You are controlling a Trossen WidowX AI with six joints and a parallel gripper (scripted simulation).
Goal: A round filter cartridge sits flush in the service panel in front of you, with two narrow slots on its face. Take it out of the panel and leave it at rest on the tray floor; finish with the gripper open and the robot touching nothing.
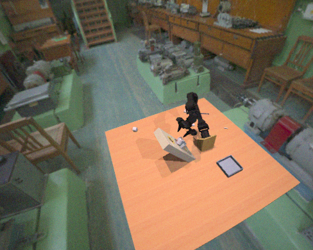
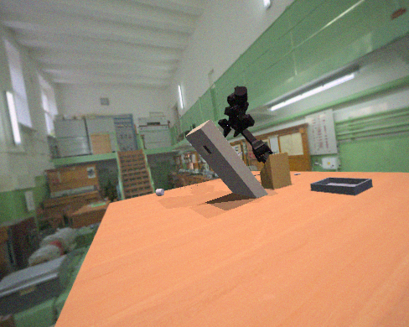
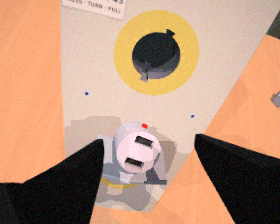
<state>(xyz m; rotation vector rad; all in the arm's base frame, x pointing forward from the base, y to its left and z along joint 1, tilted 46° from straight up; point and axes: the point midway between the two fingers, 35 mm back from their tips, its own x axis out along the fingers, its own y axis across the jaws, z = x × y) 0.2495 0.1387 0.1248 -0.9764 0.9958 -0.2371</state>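
Now: the round white filter cartridge 7 cm below my gripper tip. Round my gripper tip: shallow tray: 32 cm behind, 27 cm to the left, 28 cm below; white object: 29 cm ahead, 49 cm to the right, 27 cm below.
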